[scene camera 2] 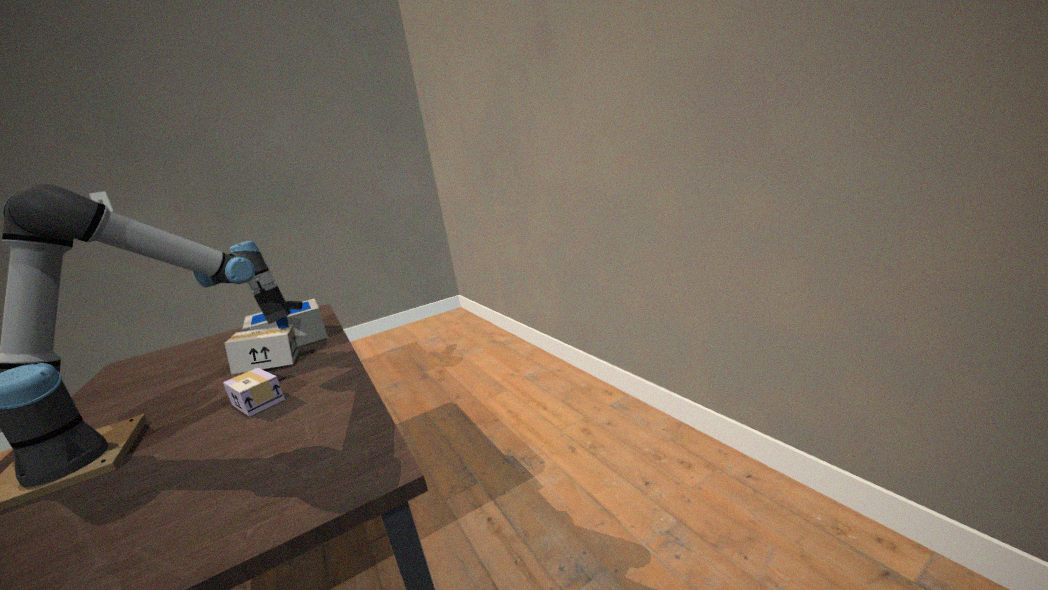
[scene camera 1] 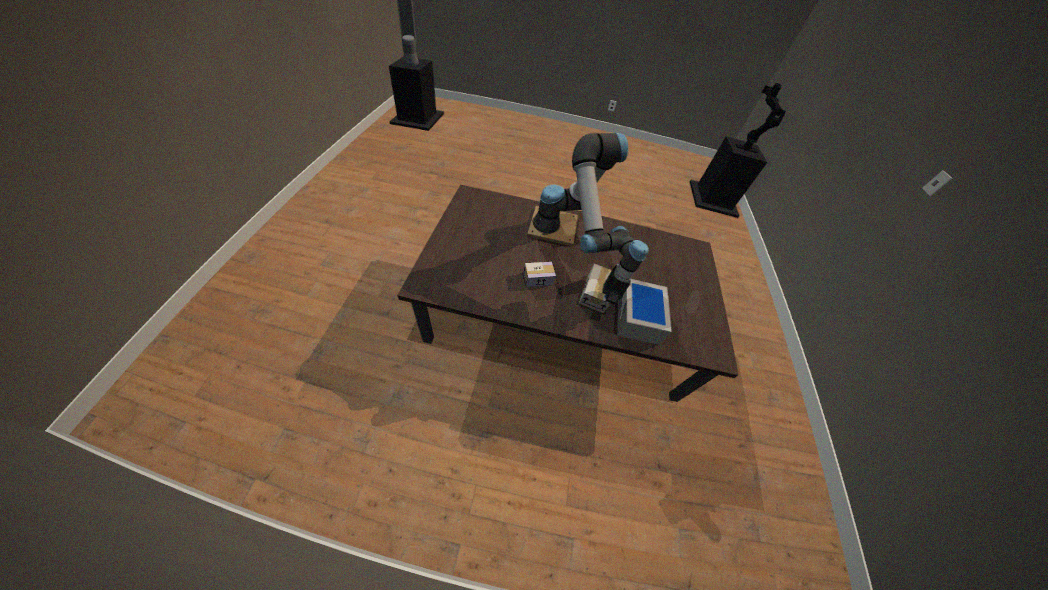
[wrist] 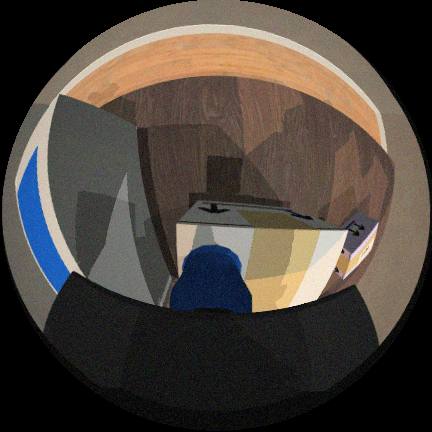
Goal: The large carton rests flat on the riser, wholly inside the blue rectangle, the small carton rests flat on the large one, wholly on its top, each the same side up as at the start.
Scene:
A large carton shows in scene camera 2, in scene camera 1 and in the wrist view [286, 256]. A riser shows in scene camera 2 [308, 325], in scene camera 1 and in the wrist view. One and the same spot on the riser: [scene camera 1: 643, 311] is [wrist: 32, 222]. One and the same spot on the large carton: [scene camera 1: 592, 296] is [scene camera 2: 289, 332].

